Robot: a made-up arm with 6 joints.
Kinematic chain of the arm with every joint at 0, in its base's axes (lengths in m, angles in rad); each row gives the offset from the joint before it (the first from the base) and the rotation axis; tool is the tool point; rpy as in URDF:
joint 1: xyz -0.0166 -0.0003 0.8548 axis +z
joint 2: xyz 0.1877 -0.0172 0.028 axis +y
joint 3: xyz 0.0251 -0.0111 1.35 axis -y
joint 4: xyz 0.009 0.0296 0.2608 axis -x
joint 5: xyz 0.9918 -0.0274 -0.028 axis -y
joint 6: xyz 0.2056 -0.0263 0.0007 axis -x
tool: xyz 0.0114 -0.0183 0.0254 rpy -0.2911 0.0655 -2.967
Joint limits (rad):
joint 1: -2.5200..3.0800
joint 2: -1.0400..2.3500
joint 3: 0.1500..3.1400
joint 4: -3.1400..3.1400
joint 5: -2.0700..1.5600
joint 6: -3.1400..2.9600
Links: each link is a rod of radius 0.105 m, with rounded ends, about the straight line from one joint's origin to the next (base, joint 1, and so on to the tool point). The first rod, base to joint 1, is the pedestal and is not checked.
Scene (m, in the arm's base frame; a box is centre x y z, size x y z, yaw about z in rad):
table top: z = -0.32
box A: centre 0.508 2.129 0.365 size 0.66 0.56 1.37 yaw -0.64
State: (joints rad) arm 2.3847 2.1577 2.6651 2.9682 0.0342 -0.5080
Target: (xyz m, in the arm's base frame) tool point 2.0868 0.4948 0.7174
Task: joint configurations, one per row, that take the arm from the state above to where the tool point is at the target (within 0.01 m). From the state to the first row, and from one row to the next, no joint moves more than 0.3 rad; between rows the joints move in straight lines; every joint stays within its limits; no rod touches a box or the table.
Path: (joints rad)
1: 2.1394 2.0537 2.7368 2.9021 0.0252 -0.3385
2: 1.8940 1.9497 2.8085 2.8360 0.0161 -0.1691
3: 1.6487 1.8456 2.8802 2.7698 0.0071 0.0004
4: 1.4033 1.7416 2.9519 2.7037 -0.0019 0.1698
5: 1.1580 1.6376 3.0235 2.6376 -0.0110 0.3393
6: 0.9173 1.8061 2.9505 2.7116 -0.0111 0.1292
7: 0.6765 1.9747 2.8774 2.7857 -0.0113 -0.0808
8: 0.4358 2.1432 2.8044 2.8598 -0.0115 -0.2908
9: 0.1950 2.3118 2.7313 2.9338 -0.0117 -0.5009

